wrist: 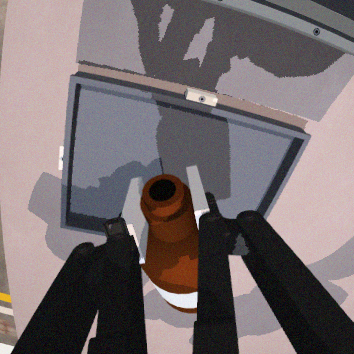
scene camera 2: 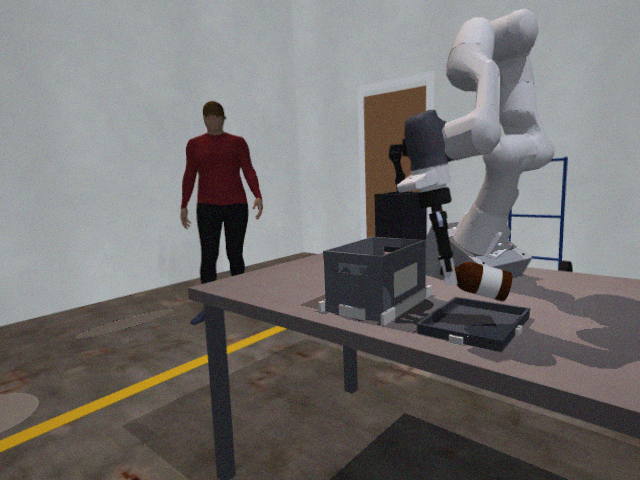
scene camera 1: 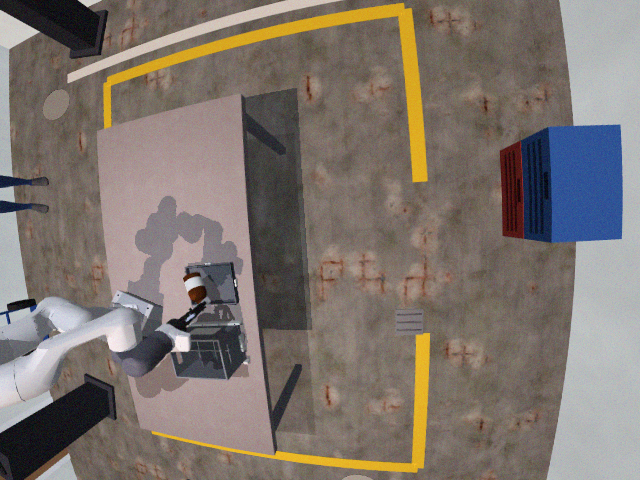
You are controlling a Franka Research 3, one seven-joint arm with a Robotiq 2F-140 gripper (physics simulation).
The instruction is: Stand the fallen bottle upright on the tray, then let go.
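Note:
The brown bottle with a white label is off the tray, strongly tilted, its base lower than its neck in the scene camera 2 view. My gripper is shut on the bottle, with one pale fingertip on each side of the neck and shoulder. The open mouth faces the wrist camera. The shallow dark grey tray lies on the table below; the bottle hangs over its edge nearer the robot base. Fingers hide part of the bottle in the wrist view.
A tall grey open crate stands on the table beside the tray, close to the gripper; its rim also shows at the wrist view's top right. Small pale blocks sit along the tray and crate edges. A person stands beyond the table.

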